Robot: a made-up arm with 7 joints.
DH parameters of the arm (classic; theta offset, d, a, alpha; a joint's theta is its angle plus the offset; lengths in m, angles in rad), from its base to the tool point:
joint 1: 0 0.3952 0 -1.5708
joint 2: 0 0 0 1.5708
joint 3: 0 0.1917 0.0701 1.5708
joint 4: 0 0 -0.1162 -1.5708
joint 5: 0 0.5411 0 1.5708
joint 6: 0 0 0.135 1.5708
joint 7: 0 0 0 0
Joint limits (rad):
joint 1: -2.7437..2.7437
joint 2: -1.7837..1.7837
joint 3: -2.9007..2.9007
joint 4: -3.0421..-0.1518
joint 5: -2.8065..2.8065
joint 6: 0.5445..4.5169
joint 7: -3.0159..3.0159
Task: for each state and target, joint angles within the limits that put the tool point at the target. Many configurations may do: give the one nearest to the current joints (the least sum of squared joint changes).
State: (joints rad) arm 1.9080 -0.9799 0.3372 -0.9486 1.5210 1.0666 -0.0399
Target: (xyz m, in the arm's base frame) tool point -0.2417 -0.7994 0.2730
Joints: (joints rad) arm 1.4693 -1.7837 0.5826 -0.2819 1.5752 0.6965 -0.0399
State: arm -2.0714 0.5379 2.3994 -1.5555 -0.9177 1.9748 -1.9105
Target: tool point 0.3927 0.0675 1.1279
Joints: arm -2.0254 0.6268 2.5938 -1.3955 -0.9158 2.0171 -1.9105
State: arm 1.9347 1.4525 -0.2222 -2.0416 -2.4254 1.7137 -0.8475
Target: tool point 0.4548 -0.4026 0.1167
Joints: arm 1.2764 1.7837 -1.0375 -2.3291 -2.4252 1.5690 -0.8475
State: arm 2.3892 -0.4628 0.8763 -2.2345 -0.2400 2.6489 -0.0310
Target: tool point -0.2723 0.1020 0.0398
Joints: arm 2.1553 0.2617 0.4228 -3.0421 -0.1936 3.4456 -0.0310
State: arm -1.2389 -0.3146 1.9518 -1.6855 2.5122 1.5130 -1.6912
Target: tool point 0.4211 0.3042 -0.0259
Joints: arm -1.3519 -0.7046 2.3024 -2.3283 2.5111 1.5617 -1.6912
